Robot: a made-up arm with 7 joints. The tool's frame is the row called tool. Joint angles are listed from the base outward. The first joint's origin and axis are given. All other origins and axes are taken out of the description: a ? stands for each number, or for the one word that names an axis. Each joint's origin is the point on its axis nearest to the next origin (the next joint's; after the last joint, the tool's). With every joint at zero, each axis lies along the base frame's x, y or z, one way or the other. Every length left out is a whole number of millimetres.
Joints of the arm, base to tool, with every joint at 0 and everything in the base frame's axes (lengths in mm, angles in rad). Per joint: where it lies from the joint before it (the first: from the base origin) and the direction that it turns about. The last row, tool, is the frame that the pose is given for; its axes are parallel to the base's.
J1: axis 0 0 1 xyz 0 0 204
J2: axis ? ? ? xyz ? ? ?
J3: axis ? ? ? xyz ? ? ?
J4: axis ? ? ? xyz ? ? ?
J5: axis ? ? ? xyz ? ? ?
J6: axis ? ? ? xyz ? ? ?
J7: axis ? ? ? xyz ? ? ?
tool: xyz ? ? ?
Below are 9 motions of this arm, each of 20 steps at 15 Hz.
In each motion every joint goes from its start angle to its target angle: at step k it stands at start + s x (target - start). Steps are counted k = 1, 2, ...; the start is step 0. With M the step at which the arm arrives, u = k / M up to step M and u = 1 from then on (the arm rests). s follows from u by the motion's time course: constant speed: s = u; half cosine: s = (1 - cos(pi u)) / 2; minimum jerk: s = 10 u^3 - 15 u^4 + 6 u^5.
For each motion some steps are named. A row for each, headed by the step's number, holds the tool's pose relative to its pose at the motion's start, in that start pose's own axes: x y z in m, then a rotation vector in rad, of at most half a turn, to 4 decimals.
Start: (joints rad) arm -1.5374 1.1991 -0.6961 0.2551 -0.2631 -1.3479 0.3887
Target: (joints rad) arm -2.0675 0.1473 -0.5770 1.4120 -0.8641 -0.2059 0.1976
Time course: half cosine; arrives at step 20
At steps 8, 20:
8: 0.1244 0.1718 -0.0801 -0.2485 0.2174 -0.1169
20: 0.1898 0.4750 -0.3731 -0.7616 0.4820 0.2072

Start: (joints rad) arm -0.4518 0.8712 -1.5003 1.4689 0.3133 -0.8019 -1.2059
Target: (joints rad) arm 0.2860 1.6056 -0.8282 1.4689 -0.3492 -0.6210 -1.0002
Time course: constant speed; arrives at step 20
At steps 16, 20:
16: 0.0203 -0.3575 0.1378 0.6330 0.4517 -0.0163
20: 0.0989 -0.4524 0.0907 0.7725 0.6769 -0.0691

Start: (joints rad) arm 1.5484 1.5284 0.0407 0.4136 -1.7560 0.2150 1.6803
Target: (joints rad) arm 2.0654 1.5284 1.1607 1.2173 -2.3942 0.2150 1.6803
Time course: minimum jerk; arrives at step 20
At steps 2, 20:
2: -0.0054 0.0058 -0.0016 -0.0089 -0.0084 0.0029
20: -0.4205 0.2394 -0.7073 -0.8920 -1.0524 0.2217

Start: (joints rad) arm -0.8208 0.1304 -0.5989 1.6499 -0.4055 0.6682 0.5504
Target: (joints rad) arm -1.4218 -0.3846 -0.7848 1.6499 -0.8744 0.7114 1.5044
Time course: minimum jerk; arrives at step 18
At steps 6, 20:
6: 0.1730 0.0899 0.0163 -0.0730 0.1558 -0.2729
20: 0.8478 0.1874 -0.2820 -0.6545 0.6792 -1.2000

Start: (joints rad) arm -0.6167 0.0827 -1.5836 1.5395 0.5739 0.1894 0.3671
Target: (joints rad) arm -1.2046 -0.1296 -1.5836 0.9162 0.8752 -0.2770 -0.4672
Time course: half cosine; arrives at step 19
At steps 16, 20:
16: 0.1978 0.3462 -0.1457 -0.1988 0.2544 0.3337
20: 0.2004 0.3654 -0.1666 -0.2184 0.2689 0.3701

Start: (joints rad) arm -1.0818 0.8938 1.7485 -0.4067 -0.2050 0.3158 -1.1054
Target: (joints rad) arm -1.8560 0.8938 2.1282 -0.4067 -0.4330 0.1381 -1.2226
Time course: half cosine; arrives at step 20
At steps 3, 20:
3: 0.0137 -0.0520 0.0079 0.0648 0.0197 0.0335
20: 0.4482 -0.7230 -0.3824 1.1908 0.3673 0.5780

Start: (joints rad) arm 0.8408 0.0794 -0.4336 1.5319 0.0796 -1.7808 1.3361
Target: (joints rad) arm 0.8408 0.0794 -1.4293 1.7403 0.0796 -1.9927 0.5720
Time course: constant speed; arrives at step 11
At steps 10, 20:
10: -0.1875 0.0547 -0.2440 -0.5721 -0.4677 0.5419
20: -0.1955 0.0559 -0.2723 -0.6416 -0.4979 0.5792

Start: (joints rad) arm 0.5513 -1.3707 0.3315 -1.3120 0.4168 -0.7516 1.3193
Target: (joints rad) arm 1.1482 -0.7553 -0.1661 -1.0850 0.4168 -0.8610 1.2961
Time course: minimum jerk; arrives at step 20
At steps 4, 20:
4: 0.0125 -0.0193 0.0047 0.0136 -0.0066 0.0347
20: 0.2821 -0.2000 0.1752 0.0117 0.0412 0.7917

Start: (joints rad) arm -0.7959 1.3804 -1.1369 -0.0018 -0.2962 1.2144 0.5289
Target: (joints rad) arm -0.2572 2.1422 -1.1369 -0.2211 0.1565 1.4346 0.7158
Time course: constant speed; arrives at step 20
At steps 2, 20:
2: -0.0463 0.0180 -0.0344 -0.0129 -0.0930 -0.0974
20: -0.1403 0.2994 -0.4341 -0.0931 -0.8780 -1.0719

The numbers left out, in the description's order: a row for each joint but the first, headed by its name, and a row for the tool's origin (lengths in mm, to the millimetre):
J2: axis -1 0 0, xyz 62 159 0
J3: axis 0 1 0, xyz 0 -158 -312
J4: axis 0 0 1, xyz 64 0 -14
J5: axis 0 -1 0, xyz -83 197 0
J6: axis -1 0 0, xyz -90 0 178
J7: axis 0 0 -1, xyz 0 13 544
tool: xyz -67 105 0

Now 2 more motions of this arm.
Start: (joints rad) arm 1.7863 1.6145 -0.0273 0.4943 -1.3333 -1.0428 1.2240
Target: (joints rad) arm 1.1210 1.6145 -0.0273 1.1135 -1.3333 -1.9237 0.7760
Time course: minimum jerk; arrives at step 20
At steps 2, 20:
2: 0.0033 0.0023 -0.0012 -0.0046 0.0046 0.0015
20: 0.4036 0.0972 -0.2106 -0.3632 0.6390 0.0173

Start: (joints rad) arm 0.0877 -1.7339 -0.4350 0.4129 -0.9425 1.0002 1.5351
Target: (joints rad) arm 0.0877 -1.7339 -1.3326 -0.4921 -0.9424 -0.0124 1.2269
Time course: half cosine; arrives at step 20
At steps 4, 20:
4: 0.0909 0.0098 0.0097 -0.0079 0.1488 -0.0798
20: 0.4591 -0.6000 -0.4912 0.9305 1.4252 -0.7134

